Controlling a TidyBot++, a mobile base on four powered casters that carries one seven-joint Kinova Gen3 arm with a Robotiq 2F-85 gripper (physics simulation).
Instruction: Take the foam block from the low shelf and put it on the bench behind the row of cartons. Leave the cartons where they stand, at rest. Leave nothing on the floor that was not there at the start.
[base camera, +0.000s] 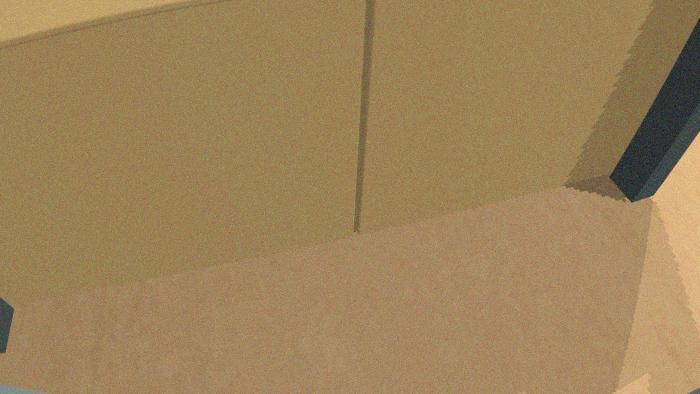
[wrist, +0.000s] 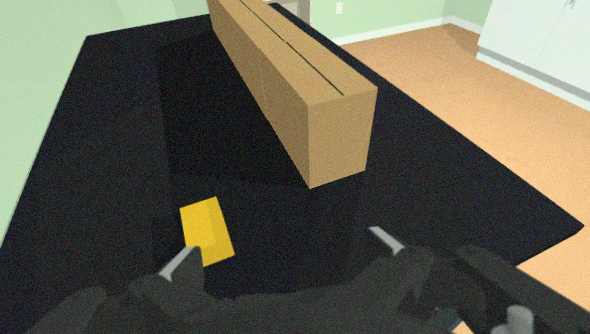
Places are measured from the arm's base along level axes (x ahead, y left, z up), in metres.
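Pixels of known places: gripper, fingertip midpoint: (wrist: 284, 254).
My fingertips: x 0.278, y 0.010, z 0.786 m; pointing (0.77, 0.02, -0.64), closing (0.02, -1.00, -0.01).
Note:
Ahead of a thing's pixels: the offset from my fingertips to its top centre. Level surfaces: height alone.
The yellow foam block @[dx +0.197, dy +0.131, dz -0.223 m] (wrist: 198, 225) lies on the black bench top @[dz -0.268 m] (wrist: 120, 125) in the wrist view, left of the line of the carton row and nearer the camera than its near end. It is apart from the cartons. The brown cartons @[dx +0.422, dy -0.063, dz -0.088 m] (wrist: 336, 135) stand upright in a closed row. My gripper (wrist: 284, 254) is open and empty, above the bench; its left fingertip overlaps the block's lower edge in the view, with the block beyond it. The low shelf cannot be made out.
In the base view a tan panel (base camera: 200, 150) with a vertical seam stands above the floor @[dz -1.182 m] (base camera: 350, 310), with a dark post (base camera: 655, 115) at right. In the wrist view orange floor (wrist: 500, 130) lies beyond the bench's right edge, a white cabinet (wrist: 535, 40) at back right, a green wall (wrist: 35, 75) at left.

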